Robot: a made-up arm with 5 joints.
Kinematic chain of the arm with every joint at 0, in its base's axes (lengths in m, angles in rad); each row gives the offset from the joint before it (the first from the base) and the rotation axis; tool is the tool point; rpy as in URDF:
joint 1: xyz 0 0 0.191 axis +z
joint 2: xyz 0 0 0 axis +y
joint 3: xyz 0.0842 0 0.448 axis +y
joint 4: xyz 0.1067 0 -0.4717 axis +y
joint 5: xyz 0.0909 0 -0.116 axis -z
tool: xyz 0 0 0 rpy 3.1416 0 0
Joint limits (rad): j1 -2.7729..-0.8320 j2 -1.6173..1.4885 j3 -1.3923..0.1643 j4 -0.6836..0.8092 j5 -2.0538..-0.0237
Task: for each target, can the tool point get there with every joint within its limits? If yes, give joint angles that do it. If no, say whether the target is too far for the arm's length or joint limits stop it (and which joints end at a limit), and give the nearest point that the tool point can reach.
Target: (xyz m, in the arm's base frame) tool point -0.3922 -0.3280 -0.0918
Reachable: yes | joints -2.4451 0.7132 -0.5599 -0.4524 -1.4676
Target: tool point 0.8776 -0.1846 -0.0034
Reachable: no: joint limits stop it (at a limit: joint 1) | nearest point 0.4899 -0.5378 -0.0034 | short by 0.524 m
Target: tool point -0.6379 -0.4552 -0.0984
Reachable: yes | joints -2.5218 1.0071 -1.2445 -0.5037 -1.1786
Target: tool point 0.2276 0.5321 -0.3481
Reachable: no: joint limits stop it (at a limit: joint 2) | nearest point 0.0457 0.1068 -0.1276 | short by 0.512 m
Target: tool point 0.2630 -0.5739 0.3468
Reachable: yes | joints -1.1410 -0.0238 -0.8601 0.5311 -1.6977
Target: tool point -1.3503 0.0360 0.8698
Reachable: no: too far | nearest point -0.7239 -0.2797 0.6136 | short by 0.747 m
